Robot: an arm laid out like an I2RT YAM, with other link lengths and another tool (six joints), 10 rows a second.
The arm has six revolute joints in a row. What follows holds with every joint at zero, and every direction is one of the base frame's. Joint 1 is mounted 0.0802 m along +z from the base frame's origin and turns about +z. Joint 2 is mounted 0.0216 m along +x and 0.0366 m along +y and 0.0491 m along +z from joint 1 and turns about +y. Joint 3 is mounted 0.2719 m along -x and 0.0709 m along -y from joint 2 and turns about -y. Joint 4 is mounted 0.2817 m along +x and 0.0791 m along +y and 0.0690 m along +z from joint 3 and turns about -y. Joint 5 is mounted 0.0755 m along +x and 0.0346 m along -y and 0.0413 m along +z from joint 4 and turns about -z. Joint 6 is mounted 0.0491 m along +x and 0.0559 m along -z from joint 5 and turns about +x. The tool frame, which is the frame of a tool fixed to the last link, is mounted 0.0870 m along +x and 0.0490 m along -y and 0.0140 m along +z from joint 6; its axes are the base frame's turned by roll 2.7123, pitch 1.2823 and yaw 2.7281 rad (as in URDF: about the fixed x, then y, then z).
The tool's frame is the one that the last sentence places.
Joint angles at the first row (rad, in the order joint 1, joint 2, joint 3, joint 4, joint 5, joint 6):
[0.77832, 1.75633, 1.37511, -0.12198, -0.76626, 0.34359]
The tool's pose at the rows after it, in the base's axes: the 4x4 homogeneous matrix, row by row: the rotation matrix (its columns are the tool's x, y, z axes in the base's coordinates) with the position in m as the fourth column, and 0 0 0 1 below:
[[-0.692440 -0.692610 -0.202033 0.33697], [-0.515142 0.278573 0.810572 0.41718], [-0.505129 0.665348 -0.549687 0.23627], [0 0 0 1]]
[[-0.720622 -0.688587 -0.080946 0.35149], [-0.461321 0.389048 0.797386 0.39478], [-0.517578 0.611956 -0.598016 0.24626], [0 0 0 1]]
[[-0.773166 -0.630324 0.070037 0.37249], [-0.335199 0.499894 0.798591 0.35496], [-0.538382 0.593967 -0.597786 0.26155], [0 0 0 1]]
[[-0.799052 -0.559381 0.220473 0.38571], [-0.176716 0.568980 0.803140 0.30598], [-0.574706 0.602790 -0.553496 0.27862], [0 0 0 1]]
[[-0.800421 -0.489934 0.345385 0.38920], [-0.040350 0.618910 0.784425 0.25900], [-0.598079 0.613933 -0.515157 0.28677], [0 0 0 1]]
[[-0.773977 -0.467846 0.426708 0.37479], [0.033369 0.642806 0.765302 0.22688], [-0.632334 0.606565 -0.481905 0.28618], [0 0 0 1]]
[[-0.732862 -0.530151 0.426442 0.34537], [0.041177 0.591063 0.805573 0.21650], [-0.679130 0.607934 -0.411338 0.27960], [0 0 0 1]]
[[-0.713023 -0.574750 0.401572 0.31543], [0.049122 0.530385 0.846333 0.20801], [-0.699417 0.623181 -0.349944 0.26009], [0 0 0 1]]
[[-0.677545 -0.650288 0.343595 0.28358], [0.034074 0.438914 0.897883 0.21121], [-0.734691 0.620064 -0.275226 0.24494], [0 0 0 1]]
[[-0.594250 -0.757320 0.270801 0.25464], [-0.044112 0.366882 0.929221 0.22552], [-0.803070 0.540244 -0.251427 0.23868], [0 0 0 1]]
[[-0.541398 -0.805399 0.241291 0.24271], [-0.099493 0.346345 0.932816 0.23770], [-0.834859 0.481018 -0.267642 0.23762], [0 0 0 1]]
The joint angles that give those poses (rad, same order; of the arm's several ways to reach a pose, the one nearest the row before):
[0.77398, 1.76674, 1.40958, -0.20730, -0.72862, 0.29427]
[0.75551, 1.72476, 1.40654, -0.25203, -0.60980, 0.28034]
[0.70032, 1.64784, 1.35777, -0.23229, -0.50395, 0.33137]
[0.62788, 1.53279, 1.25710, -0.16142, -0.43059, 0.40025]
[0.55980, 1.42019, 1.14972, -0.10483, -0.37127, 0.45114]
[0.53007, 1.29215, 1.01114, -0.04175, -0.32541, 0.46402]
[0.53056, 1.14652, 0.83040, 0.07816, -0.36462, 0.46788]
[0.53151, 1.01051, 0.64259, 0.19703, -0.41441, 0.49459]
[0.56001, 0.89138, 0.47387, 0.33384, -0.47453, 0.51401]
[0.62686, 0.82381, 0.37790, 0.40739, -0.51398, 0.43344]
[0.68197, 0.82399, 0.36769, 0.40954, -0.50466, 0.36095]

